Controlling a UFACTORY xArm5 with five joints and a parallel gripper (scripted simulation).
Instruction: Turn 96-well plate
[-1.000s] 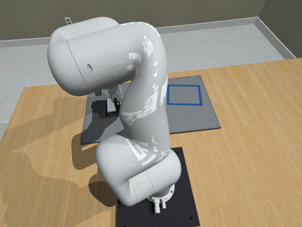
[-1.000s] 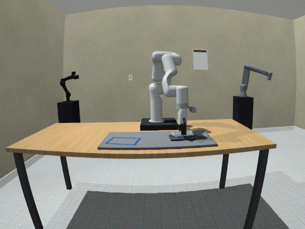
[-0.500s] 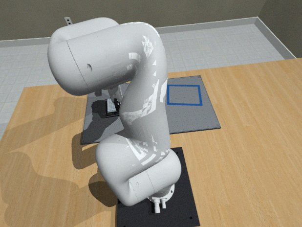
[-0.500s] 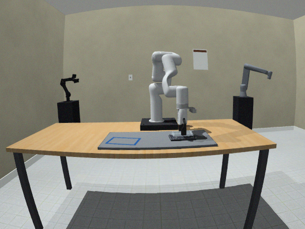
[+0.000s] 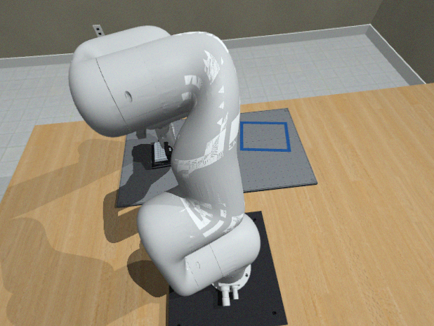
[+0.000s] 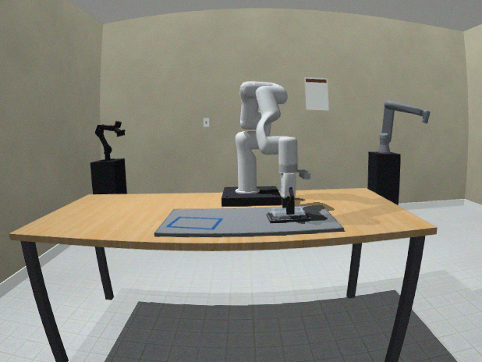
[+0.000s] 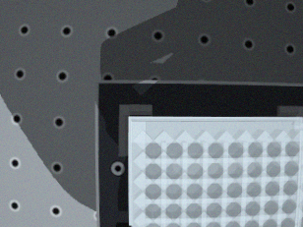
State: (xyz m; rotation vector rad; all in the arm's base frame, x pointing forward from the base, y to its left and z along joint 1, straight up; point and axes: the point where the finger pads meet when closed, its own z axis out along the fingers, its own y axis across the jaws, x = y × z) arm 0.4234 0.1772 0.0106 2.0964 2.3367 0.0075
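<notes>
Right now the white 96-well plate is 1 cm below my hand. From my hand the other things lie so: plate nest (3 cm below); A1 label (8 cm to the left, 5 cm ahead, 3 cm below).
</notes>
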